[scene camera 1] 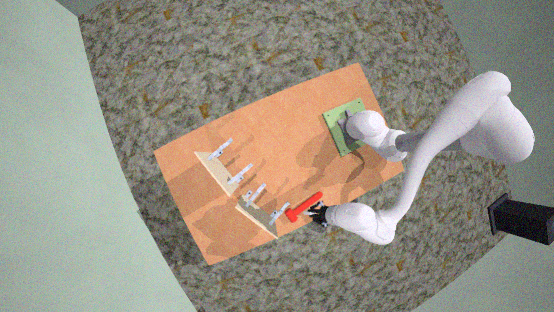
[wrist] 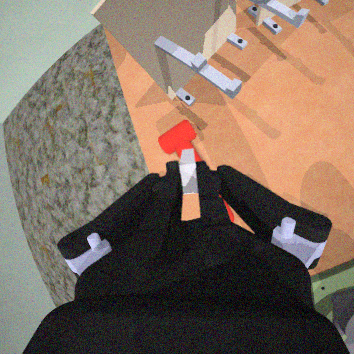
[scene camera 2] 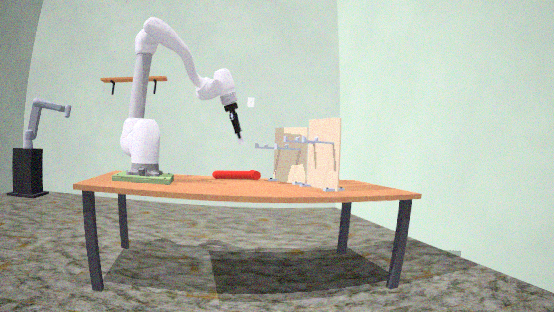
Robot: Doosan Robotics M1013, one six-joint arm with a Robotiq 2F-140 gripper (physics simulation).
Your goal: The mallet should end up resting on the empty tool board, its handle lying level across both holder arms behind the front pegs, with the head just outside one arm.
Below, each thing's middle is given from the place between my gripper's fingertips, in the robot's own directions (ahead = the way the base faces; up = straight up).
Labels:
Right now my hand is 30 mm past the red mallet (wrist: 178, 137), 30 mm to the right of it and 170 mm above it.

